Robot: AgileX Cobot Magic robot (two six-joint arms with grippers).
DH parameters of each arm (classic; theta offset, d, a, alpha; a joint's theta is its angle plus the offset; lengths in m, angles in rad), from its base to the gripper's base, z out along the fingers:
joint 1: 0 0.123 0 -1.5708
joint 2: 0.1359 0 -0.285 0
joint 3: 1.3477 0 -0.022 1.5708
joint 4: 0 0.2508 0 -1.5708
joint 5: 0 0 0.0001 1.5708
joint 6: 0 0.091 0 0
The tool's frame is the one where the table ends.
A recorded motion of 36 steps. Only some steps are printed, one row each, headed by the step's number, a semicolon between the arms.
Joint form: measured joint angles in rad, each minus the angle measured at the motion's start. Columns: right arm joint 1, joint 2, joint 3, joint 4, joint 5, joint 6; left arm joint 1, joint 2, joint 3, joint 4, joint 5, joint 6.
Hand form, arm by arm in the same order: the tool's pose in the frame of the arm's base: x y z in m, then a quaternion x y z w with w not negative. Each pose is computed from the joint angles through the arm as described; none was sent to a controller.
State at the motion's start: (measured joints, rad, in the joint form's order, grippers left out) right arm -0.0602 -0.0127 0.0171 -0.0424 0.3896 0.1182; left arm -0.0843 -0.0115 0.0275 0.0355 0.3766 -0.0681
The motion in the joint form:
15: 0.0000 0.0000 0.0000 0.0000 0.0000 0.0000; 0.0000 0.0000 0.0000 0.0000 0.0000 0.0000
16: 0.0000 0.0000 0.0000 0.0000 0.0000 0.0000; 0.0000 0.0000 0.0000 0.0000 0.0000 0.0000
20: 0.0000 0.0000 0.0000 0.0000 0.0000 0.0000; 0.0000 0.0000 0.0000 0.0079 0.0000 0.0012
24: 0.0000 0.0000 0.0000 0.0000 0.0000 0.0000; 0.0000 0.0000 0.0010 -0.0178 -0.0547 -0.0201
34: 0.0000 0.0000 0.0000 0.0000 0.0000 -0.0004; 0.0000 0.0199 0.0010 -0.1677 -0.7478 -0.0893
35: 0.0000 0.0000 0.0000 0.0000 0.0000 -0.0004; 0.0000 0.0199 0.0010 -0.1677 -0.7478 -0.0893
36: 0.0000 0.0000 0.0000 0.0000 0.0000 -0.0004; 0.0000 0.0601 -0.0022 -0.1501 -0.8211 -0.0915
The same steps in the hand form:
15: 0.0518 -0.0046 0.1731 0.06084 0.80445 -0.00095 0.59090; 0.0525 -0.0032 0.1707 0.01598 0.80621 -0.03003 0.59066
16: 0.0518 -0.0046 0.1731 0.06084 0.80445 -0.00095 0.59090; 0.0525 -0.0032 0.1707 0.01598 0.80621 -0.03003 0.59066
20: 0.0518 -0.0046 0.1731 0.06084 0.80445 -0.00095 0.59090; 0.0525 -0.0030 0.1707 0.01857 0.80612 -0.02634 0.59088
24: 0.0518 -0.0046 0.1731 0.06084 0.80445 -0.00095 0.59090; 0.0538 -0.0040 0.1751 0.00338 0.79025 -0.04546 0.61109
34: 0.0518 -0.0046 0.1731 0.06068 0.80446 -0.00107 0.59090; 0.0506 0.0001 0.2354 -0.07335 0.54003 -0.13934 0.82678
35: 0.0518 -0.0046 0.1731 0.06068 0.80446 -0.00107 0.59090; 0.0506 0.0001 0.2354 -0.07335 0.54003 -0.13934 0.82678
36: 0.0518 -0.0046 0.1731 0.06068 0.80446 -0.00107 0.59090; 0.0522 0.0001 0.2405 -0.06804 0.52516 -0.13379 0.83766

